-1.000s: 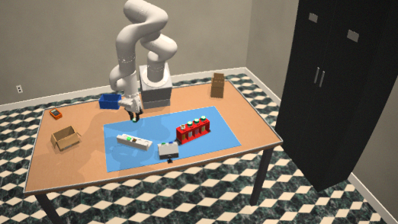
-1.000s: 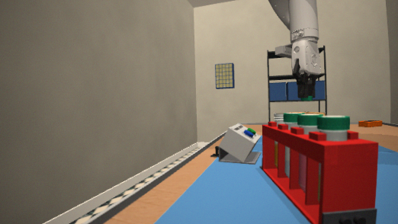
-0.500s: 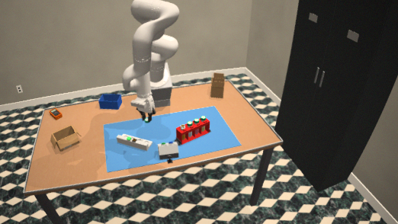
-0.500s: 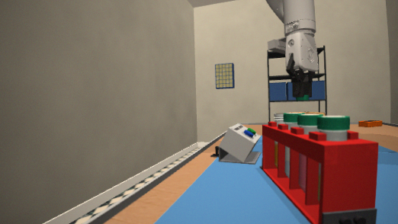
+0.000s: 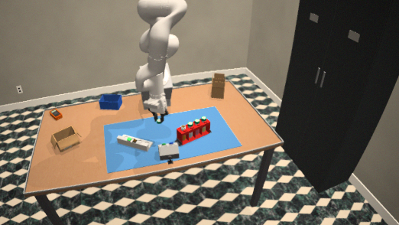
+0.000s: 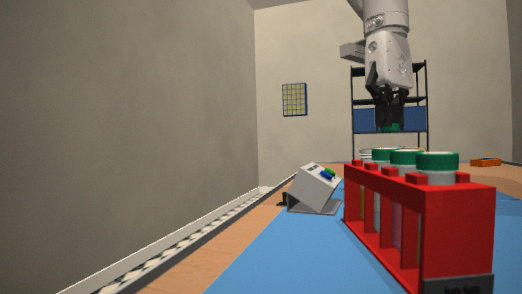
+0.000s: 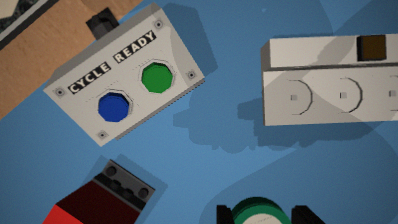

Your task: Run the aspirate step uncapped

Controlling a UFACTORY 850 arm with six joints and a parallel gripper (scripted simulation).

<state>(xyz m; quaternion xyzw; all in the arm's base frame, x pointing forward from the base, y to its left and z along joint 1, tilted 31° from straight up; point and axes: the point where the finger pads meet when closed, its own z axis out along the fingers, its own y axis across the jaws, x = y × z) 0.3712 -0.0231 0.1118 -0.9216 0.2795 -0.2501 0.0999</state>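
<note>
Now: the blue cycle key 110 mm below my hand, 110 mm ahead of it and 50 mm to the left of it. From my hand the other things lie so: green ready key 110 mm below, 110 mm ahead, 10 mm to the left; then key housing 130 mm ahead, 120 mm below, 30 mm to the left; then tube cap 20 mm below.
</note>
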